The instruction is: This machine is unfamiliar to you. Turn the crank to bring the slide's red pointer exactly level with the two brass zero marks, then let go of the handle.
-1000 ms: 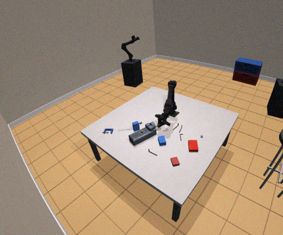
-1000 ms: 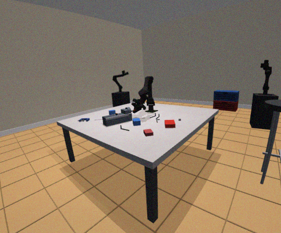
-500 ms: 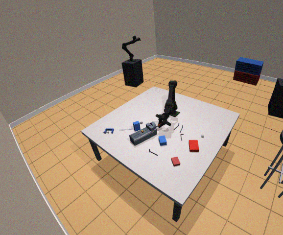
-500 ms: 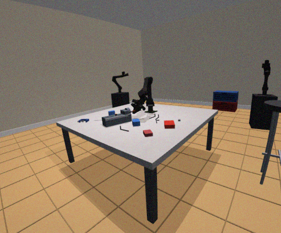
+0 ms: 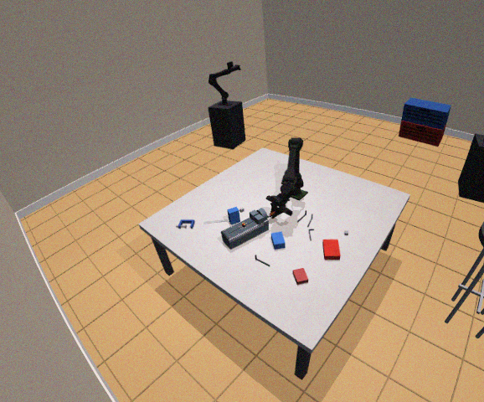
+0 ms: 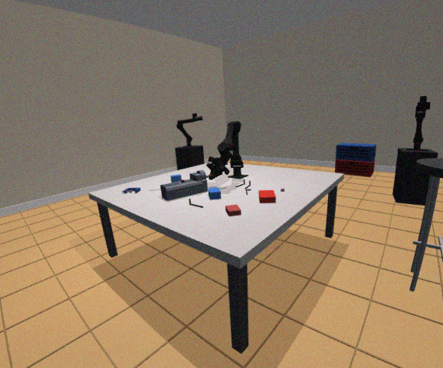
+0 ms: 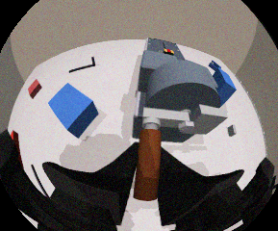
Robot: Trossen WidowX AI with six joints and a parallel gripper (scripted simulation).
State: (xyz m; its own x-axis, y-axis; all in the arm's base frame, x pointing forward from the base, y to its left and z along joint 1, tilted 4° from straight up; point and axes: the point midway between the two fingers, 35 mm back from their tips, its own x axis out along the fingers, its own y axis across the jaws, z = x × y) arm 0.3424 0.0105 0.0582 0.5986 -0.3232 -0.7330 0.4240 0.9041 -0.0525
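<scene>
Right now my gripper tip is 2 cm past the brown crank handle, 1 cm to the right of it and 2 cm below it. Also, from my gripper tip: red pointer (14 cm ahead, 10 cm to the right, 2 cm above).
</scene>
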